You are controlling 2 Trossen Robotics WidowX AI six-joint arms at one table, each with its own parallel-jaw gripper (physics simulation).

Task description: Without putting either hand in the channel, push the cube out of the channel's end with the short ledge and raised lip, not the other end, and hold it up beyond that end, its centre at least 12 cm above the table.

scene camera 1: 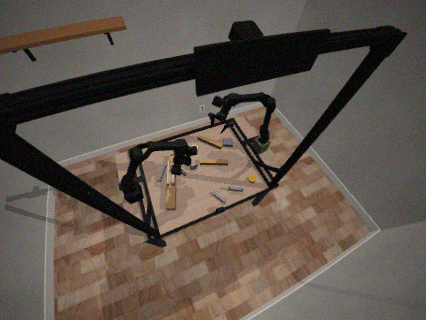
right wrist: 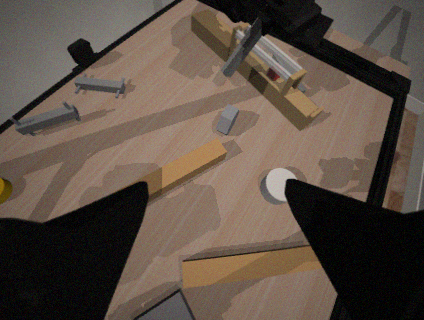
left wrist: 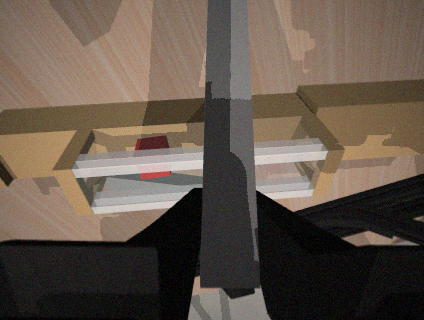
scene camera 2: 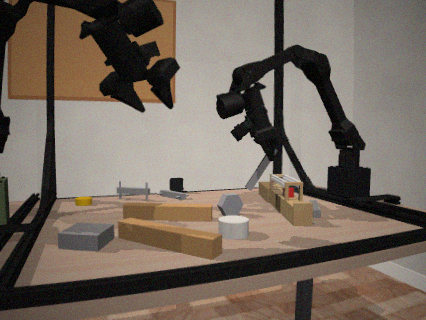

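A wooden channel (scene camera 1: 171, 196) (scene camera 2: 298, 212) (left wrist: 280, 111) (right wrist: 304, 110) has pale rails over its middle. The red cube (scene camera 2: 291, 192) (left wrist: 154, 142) (right wrist: 273, 74) is inside, under the rails, nearer the left end in the left wrist view. A small raised edge shows at that end in the right wrist view; the other end has a longer block. My left gripper (scene camera 2: 272, 151) (left wrist: 223, 197) is shut on a grey bar (scene camera 2: 258, 172) (left wrist: 227, 65) (right wrist: 243, 47), which slants down over the channel, apart from the cube. My right gripper (scene camera 1: 218, 125) (scene camera 2: 157, 106) (right wrist: 217, 187) is open and empty, high above the table.
Two wooden bars (scene camera 2: 167, 212) (scene camera 2: 170, 237), a white cylinder (scene camera 2: 233, 227) (right wrist: 280, 184), a grey hexagonal piece (scene camera 2: 230, 204) and a grey block (scene camera 2: 86, 236) stand beside the channel. Two grey pieces (right wrist: 100, 84) (right wrist: 47, 119) and a yellow disc (scene camera 1: 251, 179) (scene camera 2: 83, 201) lie farther off. A black frame edges the table.
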